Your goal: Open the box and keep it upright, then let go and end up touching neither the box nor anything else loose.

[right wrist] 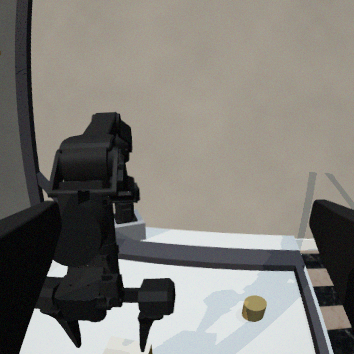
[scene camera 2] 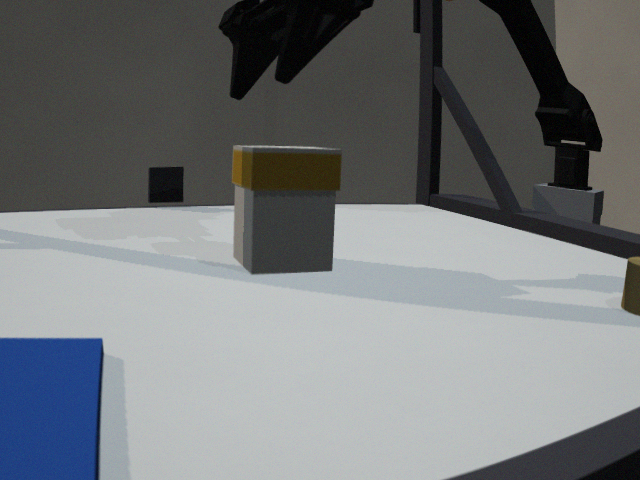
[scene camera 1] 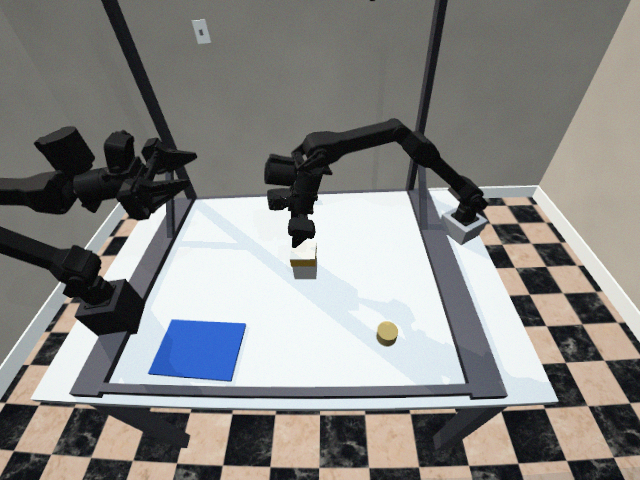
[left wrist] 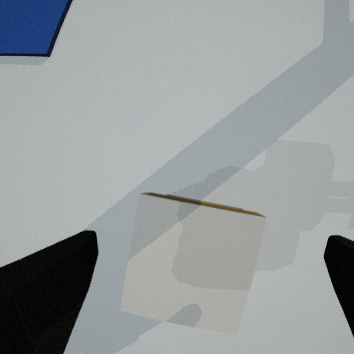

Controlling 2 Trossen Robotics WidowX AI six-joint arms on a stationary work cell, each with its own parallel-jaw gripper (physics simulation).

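Seen in the pictures: left gripper, fingertip midpoint: (right wrist: 109, 348) (scene camera 2: 256, 90) (left wrist: 216, 247); right gripper, fingertip midpoint: (right wrist: 188, 214) (scene camera 1: 193, 167); left arm's base, origin of the base link: (right wrist: 124, 217) (scene camera 2: 570, 187) (scene camera 1: 464, 217); right arm's base, origin of the base link: (scene camera 1: 100, 296).
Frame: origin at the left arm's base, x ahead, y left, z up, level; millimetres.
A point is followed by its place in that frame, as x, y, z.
The box (scene camera 1: 305, 271) (scene camera 2: 292, 232) (left wrist: 150, 285) (right wrist: 125, 345) stands upright on the table, grey below. Its lid (scene camera 1: 302, 262) @(533, -94, 22) (scene camera 2: 294, 170) @(535, -95, 20), pale on top with a yellow-brown band, sits level and closed on it. My left gripper (scene camera 1: 298, 241) @(531, -142, 82) (scene camera 2: 259, 89) @(531, -142, 82) (left wrist: 216, 247) @(531, -142, 82) (right wrist: 111, 348) @(531, -142, 82) is open and empty, pointing down above the box; scene camera 2 shows a gap between its fingertips and the lid. In the left wrist view the lid lies between the fingers in the picture. My right gripper (scene camera 1: 192, 168) @(707, -113, 375) (right wrist: 188, 214) @(707, -113, 375) is open and empty, raised high at the left in scene camera 1, away from the box.
A flat blue square (scene camera 1: 197, 351) @(869, -33, -50) (scene camera 2: 46, 403) @(792, 3, -50) (left wrist: 30, 25) @(785, -33, -50) lies at the front left in scene camera 1. A short gold cylinder (scene camera 1: 387, 332) @(447, 176, -23) (scene camera 2: 633, 286) @(462, 156, -39) (right wrist: 254, 308) @(458, 160, -23) stands at the front right. A dark frame rail (scene camera 1: 284, 391) @(718, 167, -38) runs along the table's front edge.
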